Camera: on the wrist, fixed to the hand. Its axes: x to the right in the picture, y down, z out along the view.
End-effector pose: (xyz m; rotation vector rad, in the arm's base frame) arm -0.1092 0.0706 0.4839 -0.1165 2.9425 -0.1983
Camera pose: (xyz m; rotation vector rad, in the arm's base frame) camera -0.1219 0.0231 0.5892 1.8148 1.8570 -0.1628
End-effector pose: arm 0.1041 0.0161 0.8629 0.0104 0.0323 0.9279
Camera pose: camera 0.1481 -0.0230 0.7626 0.4283 -0.2374 2.4867
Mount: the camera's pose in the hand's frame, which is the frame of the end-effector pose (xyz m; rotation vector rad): -0.0026 -0.0609 -0.0990 0.1974 -0.3406 1.5823
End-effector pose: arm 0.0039 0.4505 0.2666 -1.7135 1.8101 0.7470
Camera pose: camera 0.0642 0.3796 0.3362 0.2995 2.5694 1.1967
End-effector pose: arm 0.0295 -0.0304 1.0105 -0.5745 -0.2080 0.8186
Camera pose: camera 0.1046 -0.1051 0.9625 -0.3200 0.0728 2.4459
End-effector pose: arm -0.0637 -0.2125 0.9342 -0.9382 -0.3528 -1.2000
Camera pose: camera -0.1425 -0.2908 0.8999 -0.8786 0.0710 0.4349
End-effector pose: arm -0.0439 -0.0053 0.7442 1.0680 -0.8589 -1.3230
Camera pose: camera 0.0297 0.0121 0.6559 0.0418 -1.5868 -0.0348
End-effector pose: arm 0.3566 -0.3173 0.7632 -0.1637 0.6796 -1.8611
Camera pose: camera 0.2663 -0.2632 0.7139 0.1689 0.1877 -0.3377
